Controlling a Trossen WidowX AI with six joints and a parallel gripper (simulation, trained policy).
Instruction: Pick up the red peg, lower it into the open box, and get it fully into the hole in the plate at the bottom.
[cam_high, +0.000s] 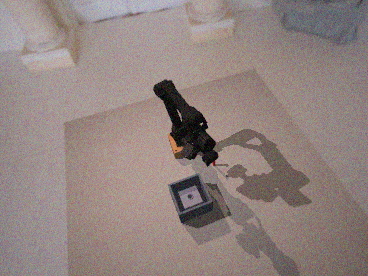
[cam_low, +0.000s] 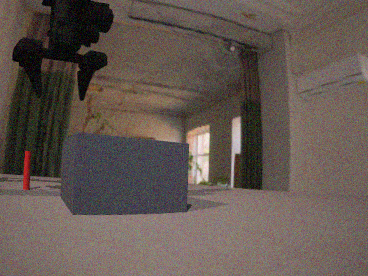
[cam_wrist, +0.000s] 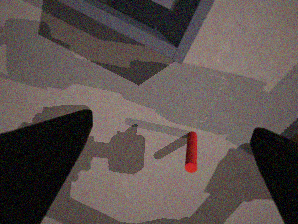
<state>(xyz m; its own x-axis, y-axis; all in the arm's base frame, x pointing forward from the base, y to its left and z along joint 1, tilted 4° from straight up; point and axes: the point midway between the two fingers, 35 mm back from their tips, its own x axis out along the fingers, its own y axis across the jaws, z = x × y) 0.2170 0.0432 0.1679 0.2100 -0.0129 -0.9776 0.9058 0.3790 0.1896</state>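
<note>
The red peg lies 6 cm behind my gripper tip, 8 cm to the left of it and 14 cm below it. From my gripper tip the other things lie so: grey box 9 cm ahead, 10 cm to the right, 15 cm below.
</note>
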